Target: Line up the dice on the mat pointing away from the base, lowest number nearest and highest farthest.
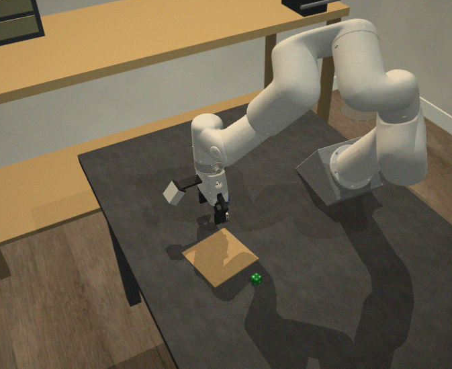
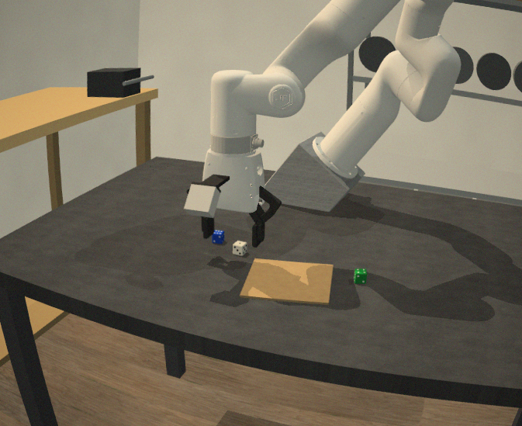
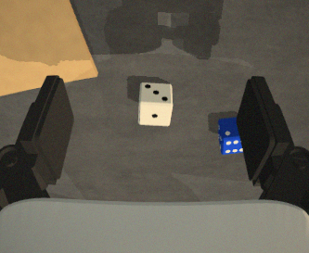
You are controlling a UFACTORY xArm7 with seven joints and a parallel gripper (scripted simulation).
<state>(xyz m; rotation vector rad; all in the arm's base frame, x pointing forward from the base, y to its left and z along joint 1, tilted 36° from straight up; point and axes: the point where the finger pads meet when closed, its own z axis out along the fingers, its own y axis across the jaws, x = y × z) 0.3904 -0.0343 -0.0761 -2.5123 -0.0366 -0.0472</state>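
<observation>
Now: hand 4 cm above the white die and 3 cm past it. The rest, counted from my hand: green die 23 cm to the left, 4 cm below, 1 cm behind; tan square mat 12 cm to the left, 5 cm below, 3 cm ahead; blue die 6 cm to the right, 6 cm behind, 4 cm below.
</observation>
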